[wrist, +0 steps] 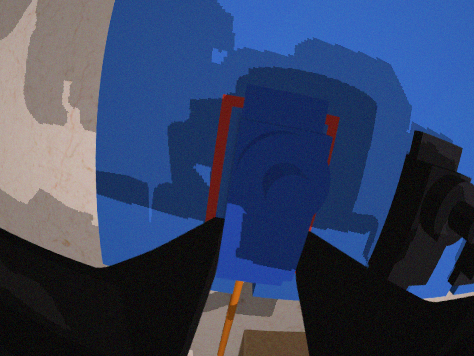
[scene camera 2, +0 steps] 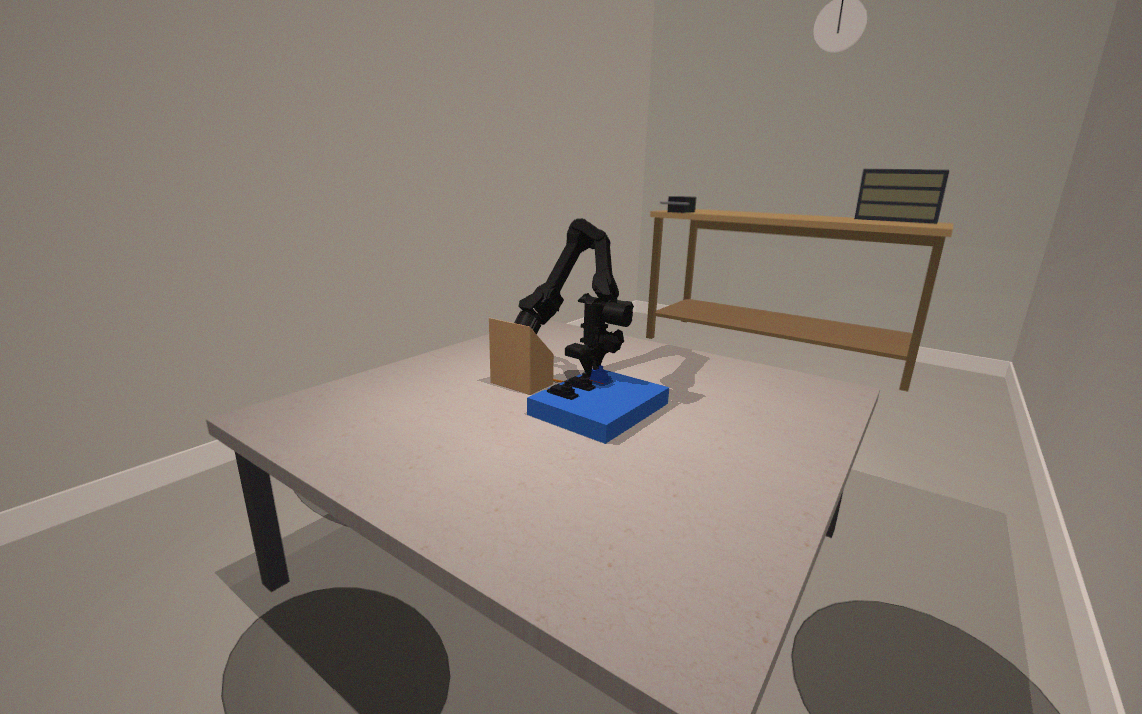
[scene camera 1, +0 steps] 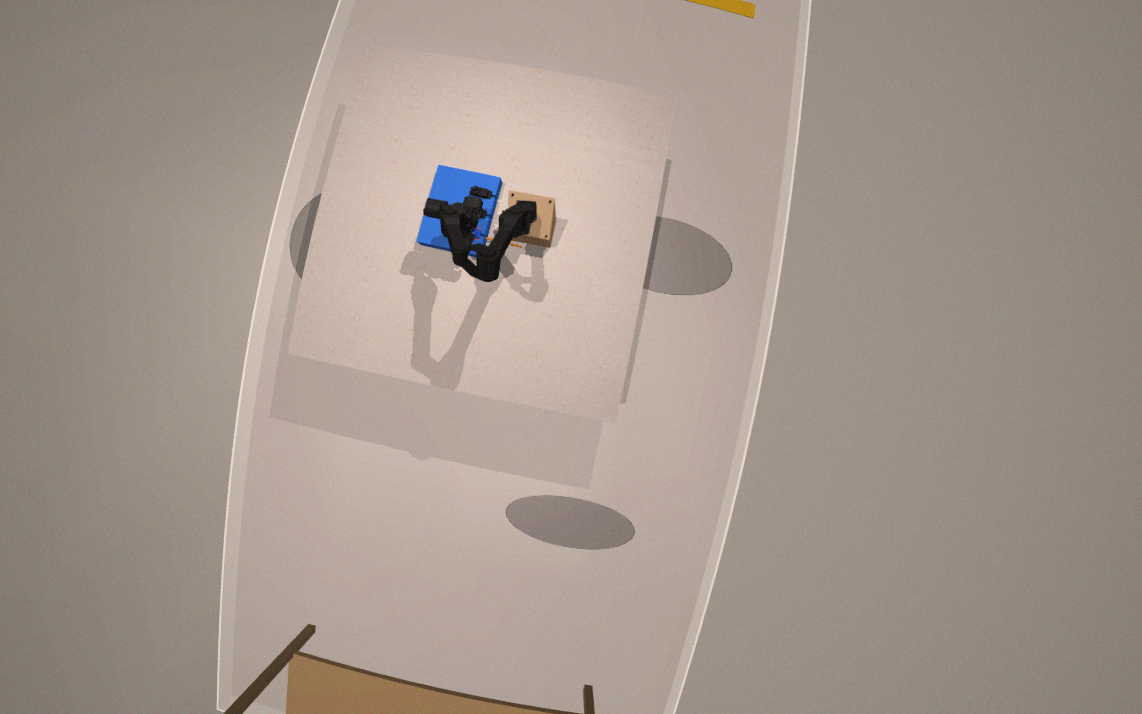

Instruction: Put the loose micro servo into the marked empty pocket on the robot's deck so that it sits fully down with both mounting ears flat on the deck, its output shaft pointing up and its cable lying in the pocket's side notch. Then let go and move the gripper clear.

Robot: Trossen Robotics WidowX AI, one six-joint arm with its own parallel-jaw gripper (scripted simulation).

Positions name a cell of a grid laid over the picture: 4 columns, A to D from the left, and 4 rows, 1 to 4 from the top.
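I can see my gripper (scene camera 2: C3), and my gripper (wrist: C3) is visible again. There is a blue micro servo (wrist: C2). I also see a blue deck (scene camera 2: C3), the same blue deck (wrist: D1) again, and once more the blue deck (scene camera 1: B2).
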